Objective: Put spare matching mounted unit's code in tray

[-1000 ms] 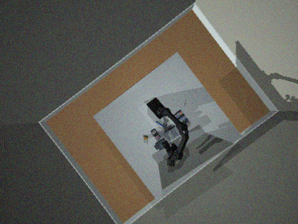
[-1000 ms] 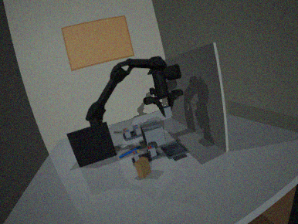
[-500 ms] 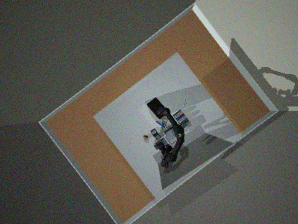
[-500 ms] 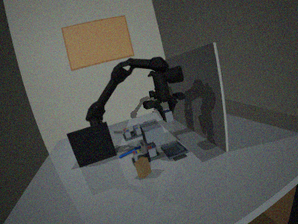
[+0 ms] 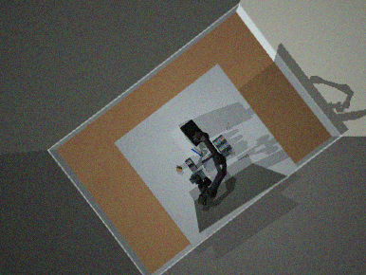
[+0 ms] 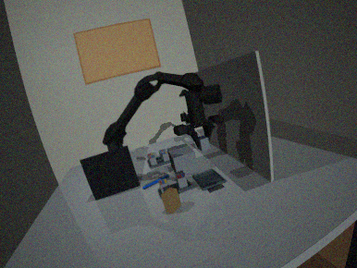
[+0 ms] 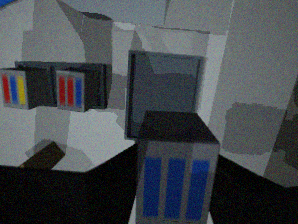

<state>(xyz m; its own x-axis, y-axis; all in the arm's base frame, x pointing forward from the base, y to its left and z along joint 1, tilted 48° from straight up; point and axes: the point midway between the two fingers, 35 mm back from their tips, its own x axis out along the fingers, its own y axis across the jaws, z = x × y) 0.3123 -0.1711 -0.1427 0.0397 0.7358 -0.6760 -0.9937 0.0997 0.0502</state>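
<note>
Right now my gripper tip is 14 cm above the dark tray. From my gripper tip the other things lie so: brown block: 20 cm behind, 11 cm below, 8 cm to the right; grey panel: 21 cm ahead, 14 cm to the left, 8 cm above; blue pen: 19 cm behind, 16 cm to the left, 14 cm below.
</note>
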